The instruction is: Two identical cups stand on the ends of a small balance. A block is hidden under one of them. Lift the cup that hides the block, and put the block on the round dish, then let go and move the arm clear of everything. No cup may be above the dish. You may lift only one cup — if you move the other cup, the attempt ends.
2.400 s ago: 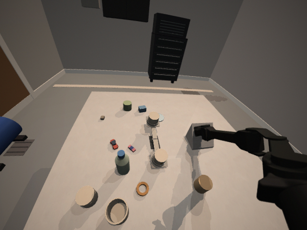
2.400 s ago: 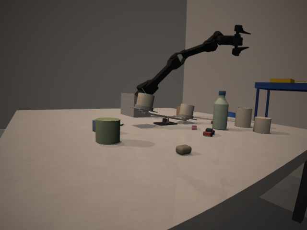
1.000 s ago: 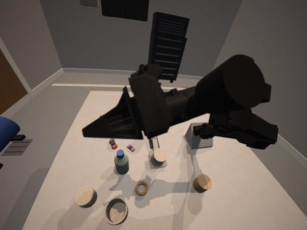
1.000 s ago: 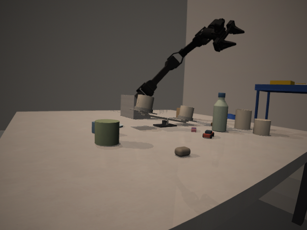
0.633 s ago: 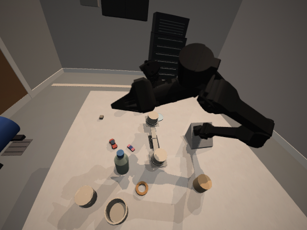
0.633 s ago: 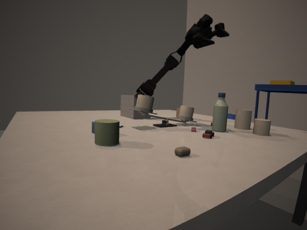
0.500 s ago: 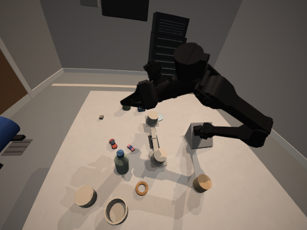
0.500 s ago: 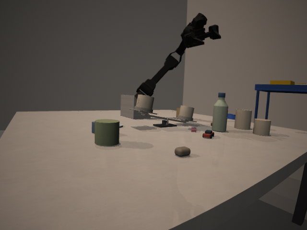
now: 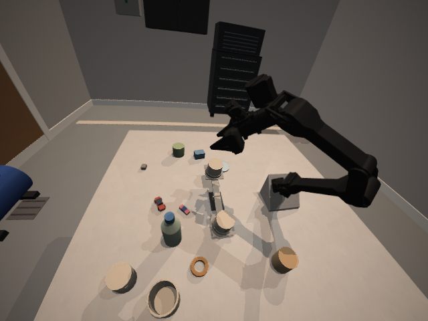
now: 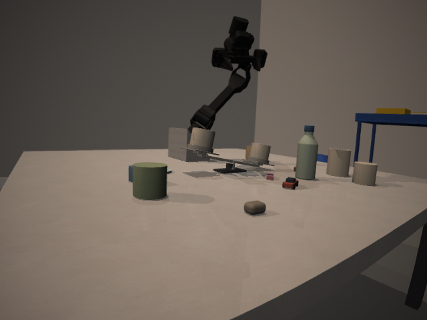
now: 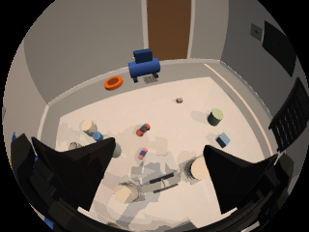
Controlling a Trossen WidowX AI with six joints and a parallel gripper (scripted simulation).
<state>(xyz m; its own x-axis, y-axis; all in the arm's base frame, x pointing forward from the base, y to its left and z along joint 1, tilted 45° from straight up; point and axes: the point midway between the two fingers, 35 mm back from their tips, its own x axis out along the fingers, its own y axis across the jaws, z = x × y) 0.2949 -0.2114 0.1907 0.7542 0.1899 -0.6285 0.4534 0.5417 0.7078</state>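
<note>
My gripper tip is now 270 mm above the beige cup, 160 mm to the right of it and 40 mm past it. Round my gripper tip: bottle 220 mm below, 150 mm ahead, 140 mm to the left; then balance 300 mm below, 50 mm behind; then toy car 320 mm below, 200 mm ahead, 10 mm to the right.
</note>
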